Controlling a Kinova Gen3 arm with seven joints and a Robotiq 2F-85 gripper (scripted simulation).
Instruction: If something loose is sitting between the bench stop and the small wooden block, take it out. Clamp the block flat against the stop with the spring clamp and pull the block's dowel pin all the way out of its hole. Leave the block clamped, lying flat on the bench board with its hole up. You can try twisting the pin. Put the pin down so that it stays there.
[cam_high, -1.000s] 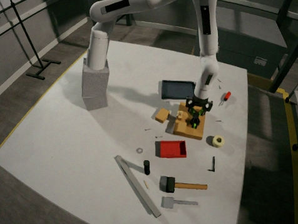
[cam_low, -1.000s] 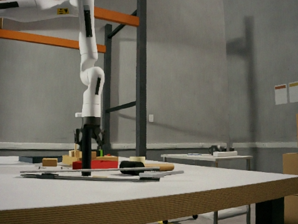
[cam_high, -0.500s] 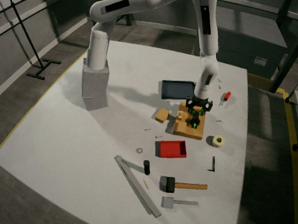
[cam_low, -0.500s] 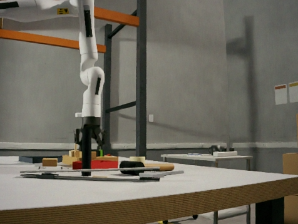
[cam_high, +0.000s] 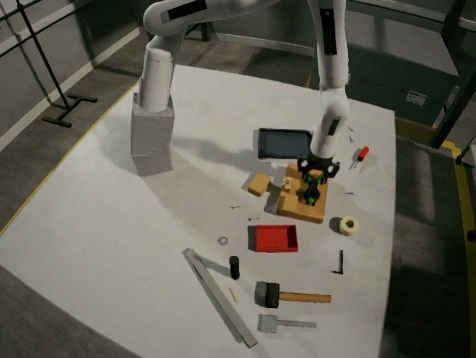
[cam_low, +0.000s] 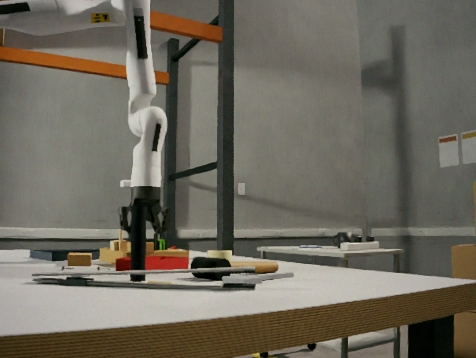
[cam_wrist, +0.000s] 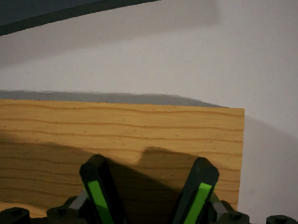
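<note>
Now: the wooden bench board 40 mm to the right of my hand, 30 mm behind it and 20 mm below it. The rest, counted from my hand: pale wooden block: 80 mm behind, 40 mm to the right; then tan wooden block: 180 mm behind, 40 mm to the right, 30 mm below; then dowel pin: 80 mm behind, 40 mm to the right, 10 mm above.
</note>
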